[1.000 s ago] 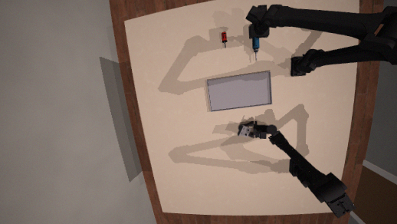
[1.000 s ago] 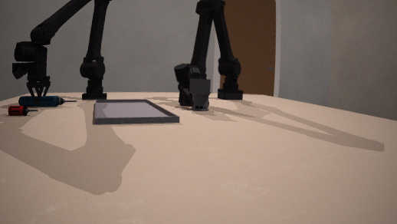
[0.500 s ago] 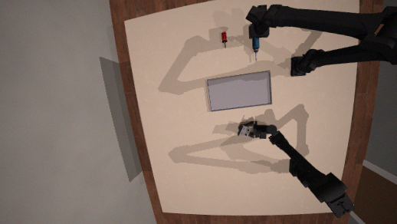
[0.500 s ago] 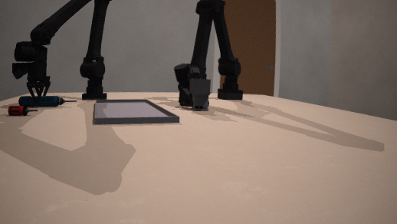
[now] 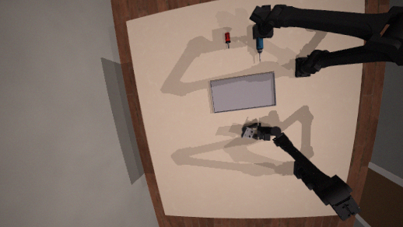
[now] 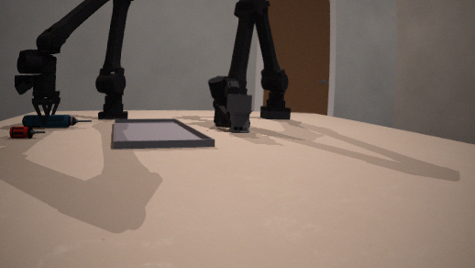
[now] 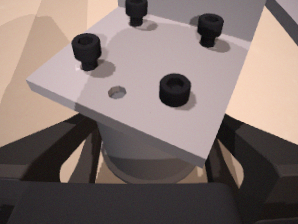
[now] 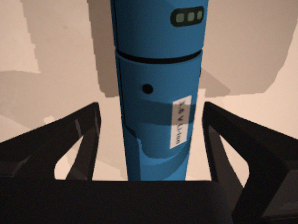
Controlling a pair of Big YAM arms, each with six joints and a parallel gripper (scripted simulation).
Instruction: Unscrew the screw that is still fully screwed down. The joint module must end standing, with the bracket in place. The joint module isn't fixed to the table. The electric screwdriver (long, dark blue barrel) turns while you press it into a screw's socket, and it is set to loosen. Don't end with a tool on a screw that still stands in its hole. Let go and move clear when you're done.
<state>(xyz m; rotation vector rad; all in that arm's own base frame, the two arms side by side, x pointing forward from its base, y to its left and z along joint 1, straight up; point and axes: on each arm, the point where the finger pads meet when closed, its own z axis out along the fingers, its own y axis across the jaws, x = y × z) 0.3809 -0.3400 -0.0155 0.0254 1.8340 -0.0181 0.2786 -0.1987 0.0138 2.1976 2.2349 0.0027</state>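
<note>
The grey joint module lies 10 mm above my left hand. The rest, counted from my left hand: grey bracket: 50 mm above; screwdriver bit: 120 mm behind, 470 mm to the right; shallow grey tray: 10 mm ahead, 260 mm to the right, 20 mm below.
</note>
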